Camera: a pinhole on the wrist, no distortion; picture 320 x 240 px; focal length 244.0 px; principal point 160.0 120.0 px. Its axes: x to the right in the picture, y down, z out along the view. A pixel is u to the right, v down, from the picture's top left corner.
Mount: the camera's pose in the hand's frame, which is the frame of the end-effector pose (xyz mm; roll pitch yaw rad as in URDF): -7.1 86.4 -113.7 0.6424 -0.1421 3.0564
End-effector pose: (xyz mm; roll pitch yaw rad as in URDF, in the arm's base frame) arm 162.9 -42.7 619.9 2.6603 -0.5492 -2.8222
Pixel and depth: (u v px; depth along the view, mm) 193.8 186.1 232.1
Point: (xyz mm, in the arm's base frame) 88.6 150.6 604.3
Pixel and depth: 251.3 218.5 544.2
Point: -34.7 354.4 296.6
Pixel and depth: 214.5 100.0 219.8
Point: 134.3 194.1 659.1
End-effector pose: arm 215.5 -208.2 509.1 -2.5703 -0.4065 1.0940
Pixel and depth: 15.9 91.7 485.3
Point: 632.2 111.0 302.0
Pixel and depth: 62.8 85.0 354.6
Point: 530.7 -53.3 332.7
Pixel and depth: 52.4 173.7 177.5
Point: 373.8 -135.4 442.6
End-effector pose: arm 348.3 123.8 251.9 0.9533 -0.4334 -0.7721
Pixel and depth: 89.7 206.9 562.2
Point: 230.2 -52.6 759.7
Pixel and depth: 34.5 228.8 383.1
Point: 342.0 -42.6 612.9
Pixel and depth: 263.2 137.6 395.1
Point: 149.7 294.2 562.3
